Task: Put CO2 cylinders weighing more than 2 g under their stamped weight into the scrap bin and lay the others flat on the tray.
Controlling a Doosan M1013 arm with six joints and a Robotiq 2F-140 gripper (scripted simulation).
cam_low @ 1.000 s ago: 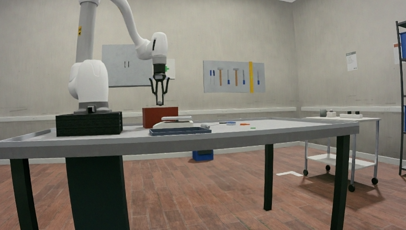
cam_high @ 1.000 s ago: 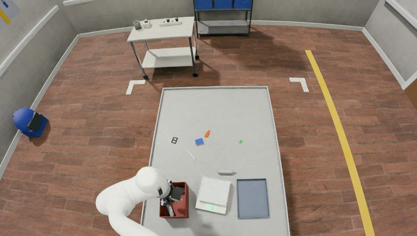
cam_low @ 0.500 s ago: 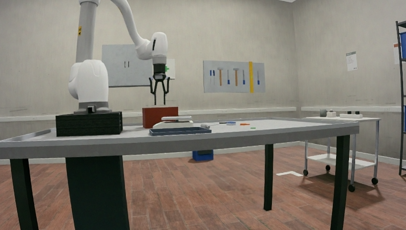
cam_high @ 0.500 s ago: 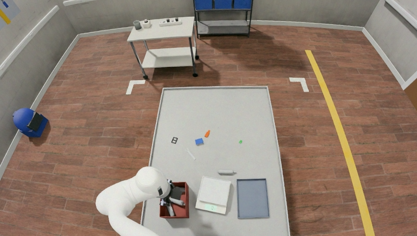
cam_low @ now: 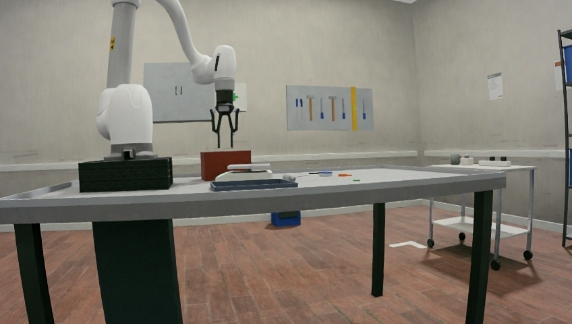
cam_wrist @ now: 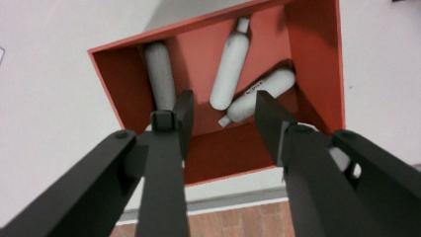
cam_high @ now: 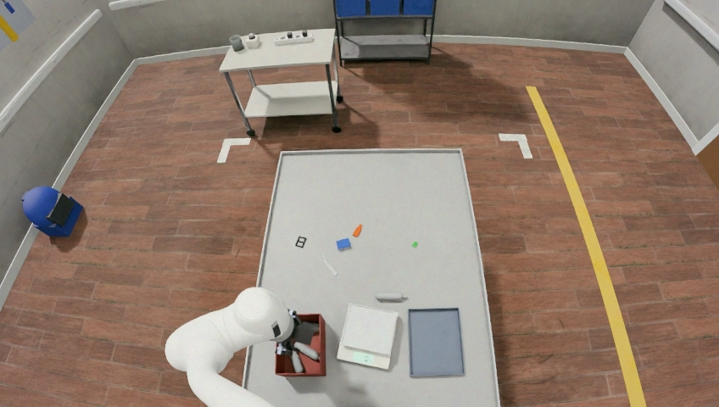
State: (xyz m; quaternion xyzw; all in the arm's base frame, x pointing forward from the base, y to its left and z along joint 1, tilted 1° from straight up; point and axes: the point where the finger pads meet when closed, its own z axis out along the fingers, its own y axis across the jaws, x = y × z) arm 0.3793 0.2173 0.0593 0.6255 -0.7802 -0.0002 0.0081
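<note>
Now: the grey CO2 cylinder 34 cm to the right of my hand, 19 cm ahead of it and 16 cm below it. From my hand the other things lie so: scale platform (23 cm to the right, 11 cm below, 6 cm ahead); scale (23 cm to the right, 13 cm below, 5 cm ahead); red scrap bin (13 cm below).
</note>
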